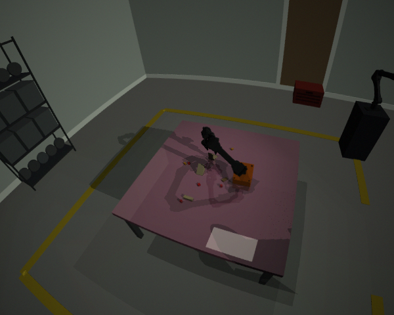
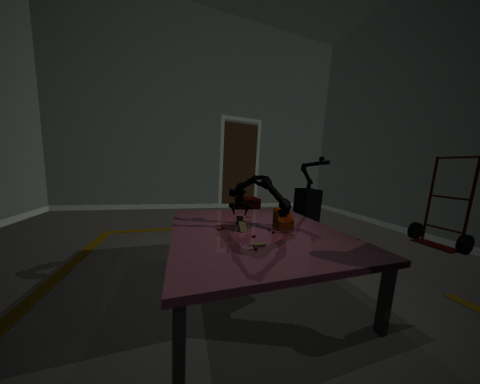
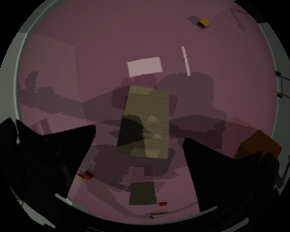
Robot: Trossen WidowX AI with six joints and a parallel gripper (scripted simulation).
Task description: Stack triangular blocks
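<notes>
My gripper tip is now 50 mm above the tan triangular block and 10 mm to the right of it. Also, from my gripper tip: tan bar 470 mm to the left, 60 mm below, 50 mm ahead.
</notes>
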